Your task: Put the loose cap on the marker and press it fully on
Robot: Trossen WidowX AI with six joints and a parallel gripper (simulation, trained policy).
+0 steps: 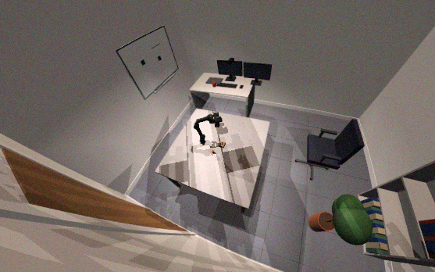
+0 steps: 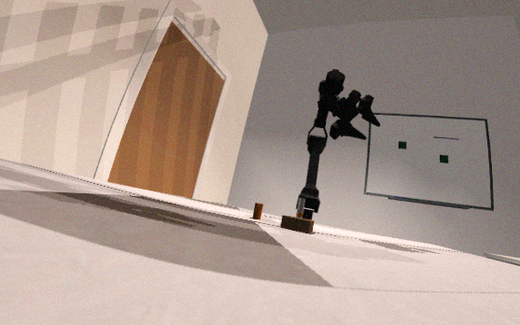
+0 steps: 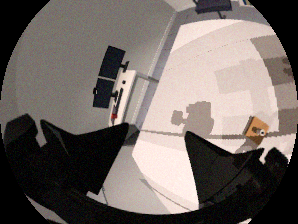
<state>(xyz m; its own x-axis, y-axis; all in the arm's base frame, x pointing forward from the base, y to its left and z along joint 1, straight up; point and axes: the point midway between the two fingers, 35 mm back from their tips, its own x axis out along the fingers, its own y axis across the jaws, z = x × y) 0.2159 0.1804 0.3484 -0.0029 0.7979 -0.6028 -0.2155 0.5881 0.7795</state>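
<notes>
The orange cap lies 330 mm to the right of my gripper tip and 300 mm below it. Round my gripper tip: brown holder block: 310 mm below, 180 mm to the right, 70 mm ahead.
</notes>
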